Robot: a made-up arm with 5 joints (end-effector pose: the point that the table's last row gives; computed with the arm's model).
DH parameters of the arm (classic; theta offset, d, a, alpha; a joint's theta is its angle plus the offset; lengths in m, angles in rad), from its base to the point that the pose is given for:
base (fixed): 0 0.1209 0 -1.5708
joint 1: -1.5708 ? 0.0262 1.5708
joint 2: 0 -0.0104 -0.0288 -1.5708
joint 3: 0 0.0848 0.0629 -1.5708
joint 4: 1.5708 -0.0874 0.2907 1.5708
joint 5: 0.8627 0 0.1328 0
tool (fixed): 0.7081 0.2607 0 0
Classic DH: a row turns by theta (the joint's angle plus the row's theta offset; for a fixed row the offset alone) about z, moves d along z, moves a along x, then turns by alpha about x.
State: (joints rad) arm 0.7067 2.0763 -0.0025 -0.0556 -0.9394
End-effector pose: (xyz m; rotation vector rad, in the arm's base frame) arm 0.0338 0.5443 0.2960 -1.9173 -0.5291 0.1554
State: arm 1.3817 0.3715 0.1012 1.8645 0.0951
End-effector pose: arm -0.3141 -0.0872 0.0661 1.2103 1.0790 -1.0328
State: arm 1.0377 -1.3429 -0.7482 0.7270 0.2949
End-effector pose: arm -0.2563 0.0165 -0.0486 1.4153 -0.3634 -0.9121
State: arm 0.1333 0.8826 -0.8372 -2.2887 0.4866
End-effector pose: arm -0.0984 0.4925 -0.1642 -2.9638 -0.2348 -0.5881
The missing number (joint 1, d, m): 0.1099
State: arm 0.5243 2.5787 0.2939 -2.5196 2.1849
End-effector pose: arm -0.1259 -0.2319 0.0585 0.7464 -1.0658 1.6244
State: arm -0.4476 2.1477 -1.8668 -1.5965 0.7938
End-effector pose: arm -0.1949 -0.1526 -0.2208 2.1547 1.1038 0.1361
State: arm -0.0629 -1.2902 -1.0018 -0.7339 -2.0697
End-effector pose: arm -0.5124 0.0612 0.1378 1.1078 0.2224 -2.7525
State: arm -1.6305 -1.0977 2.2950 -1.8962 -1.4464
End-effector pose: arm -0.3912 0.4505 0.4846 -1.0023 -1.6038 0.4139
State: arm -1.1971 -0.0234 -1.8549 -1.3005 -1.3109
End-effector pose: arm 0.0983 0.3437 -0.4072 -1.2218 1.6675 1.3232
